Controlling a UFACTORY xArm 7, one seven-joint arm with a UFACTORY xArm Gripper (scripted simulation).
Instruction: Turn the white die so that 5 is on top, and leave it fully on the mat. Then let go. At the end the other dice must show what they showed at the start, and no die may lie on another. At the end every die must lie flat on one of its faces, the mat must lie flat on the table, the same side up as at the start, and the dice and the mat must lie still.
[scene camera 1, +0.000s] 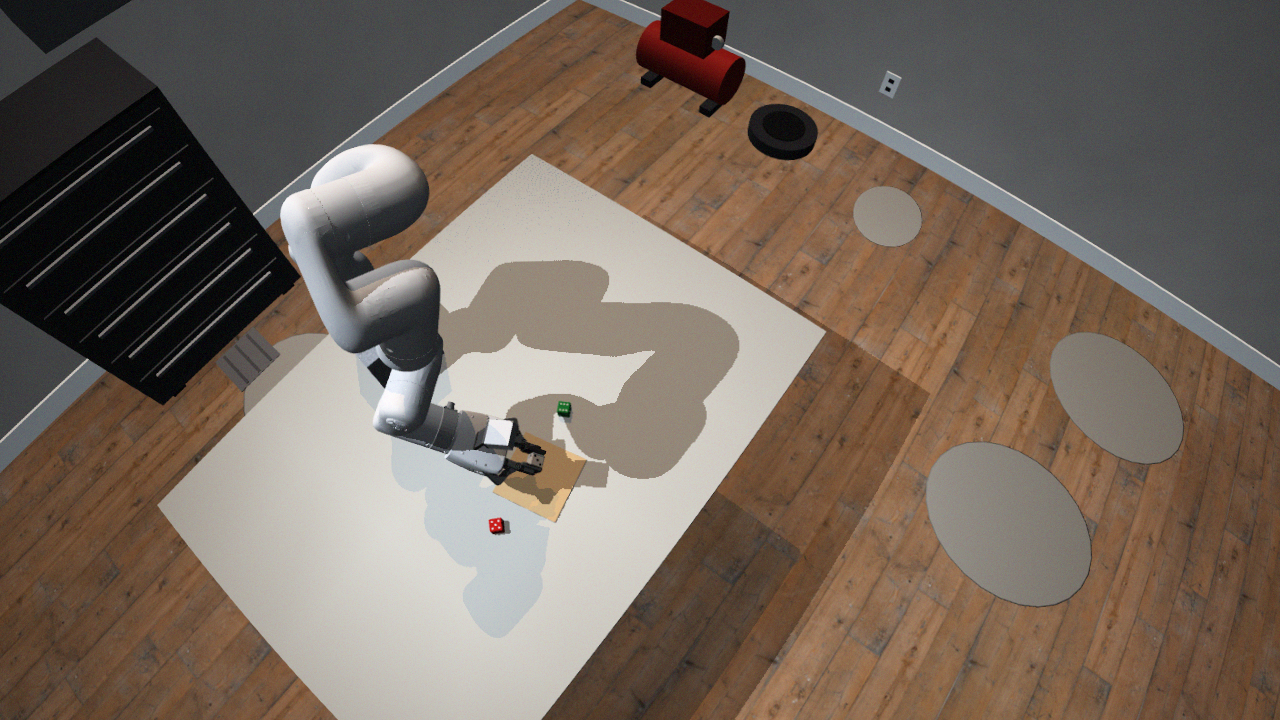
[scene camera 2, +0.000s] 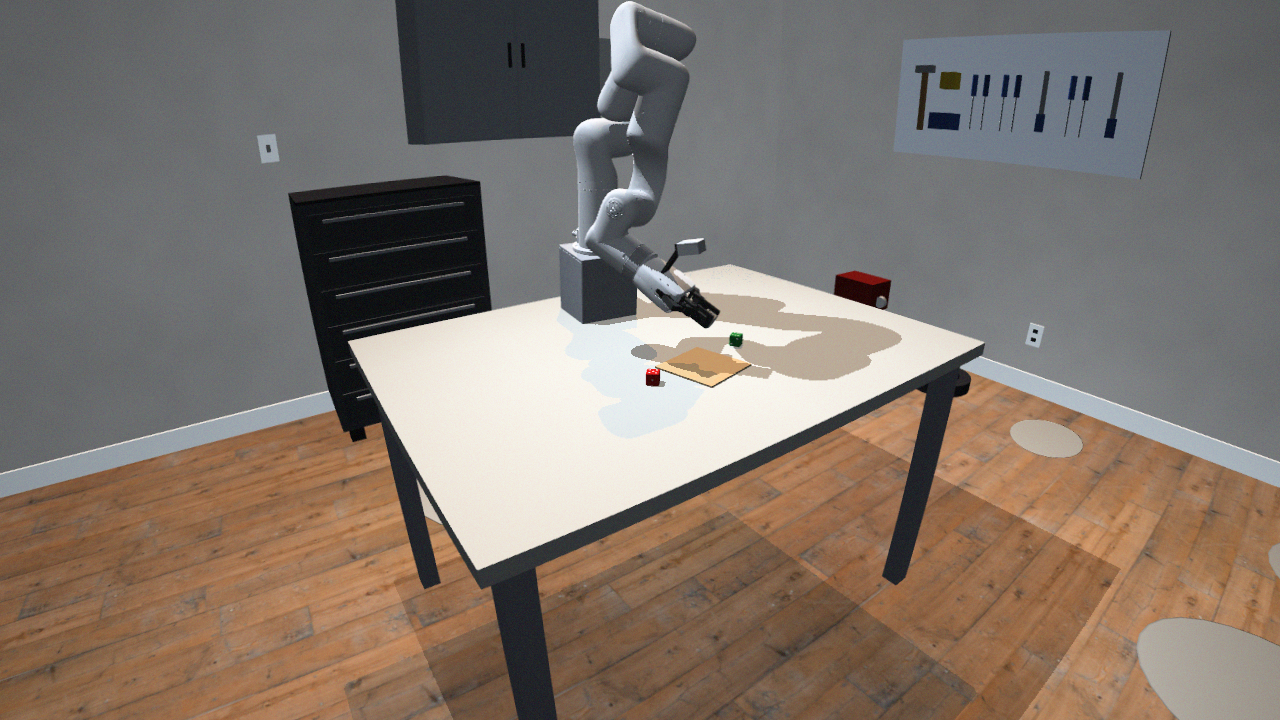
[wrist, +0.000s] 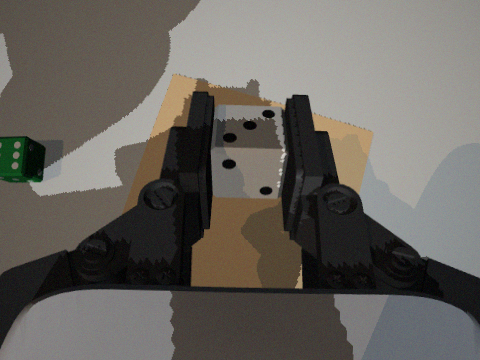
I see my gripper (scene camera 1: 541, 462), a mat (scene camera 1: 545, 493) and a white die (wrist: 249, 150).
The mat also shows in scene camera 2 (scene camera 2: 702, 366) and in the wrist view (wrist: 246, 246). My gripper is seen too in scene camera 2 (scene camera 2: 713, 320) and in the wrist view (wrist: 248, 124).
